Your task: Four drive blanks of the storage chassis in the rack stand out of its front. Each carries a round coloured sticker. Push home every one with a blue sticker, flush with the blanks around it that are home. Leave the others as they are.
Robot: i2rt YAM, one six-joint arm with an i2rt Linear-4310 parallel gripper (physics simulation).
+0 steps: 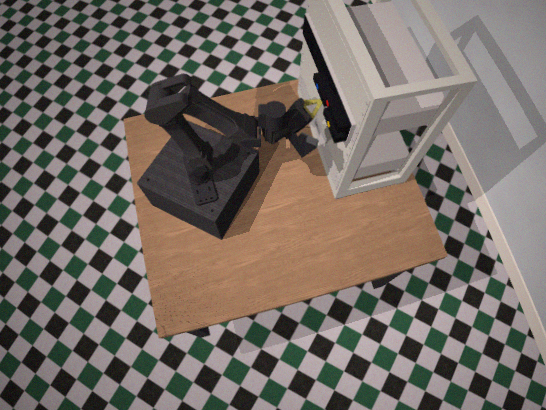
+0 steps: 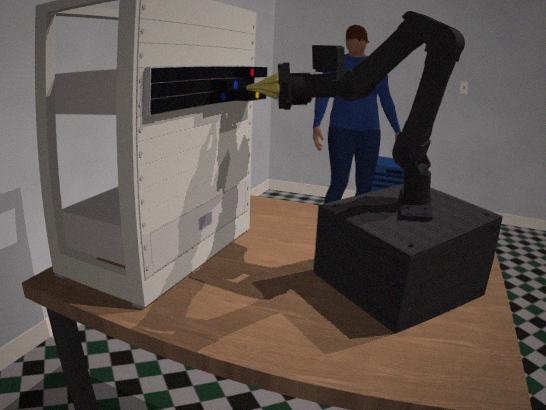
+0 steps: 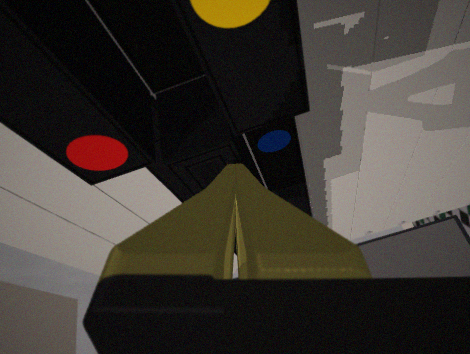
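Black drive blanks fill a wide chassis [image 1: 312, 52] [image 2: 185, 87] in the rack's front. The red-stickered blank [image 1: 327, 103] [image 2: 252, 72] [image 3: 97, 152] stands out in the top row. The yellow-stickered blank [image 1: 328, 124] [image 2: 257, 94] [image 3: 230, 10] stands out in the bottom row. A blue sticker [image 2: 236, 85] is in the middle row, another blue sticker [image 2: 223, 96] [image 3: 274, 141] in the bottom row, set back from the yellow one's face. How far the blue-stickered blanks stand out is unclear. My gripper [image 1: 320, 104] [image 2: 247, 87] [image 3: 235, 177] is shut and empty, tips close to the middle row; contact cannot be told.
The cream rack [image 1: 400, 91] [image 2: 129, 150] stands on the wooden table [image 1: 280, 250] [image 2: 440, 360]. The arm's dark base block [image 1: 185, 200] [image 2: 360, 270] stands in front of the rack. The red and yellow blanks jut out on either side of the fingers. A person [image 2: 356, 107] stands behind.
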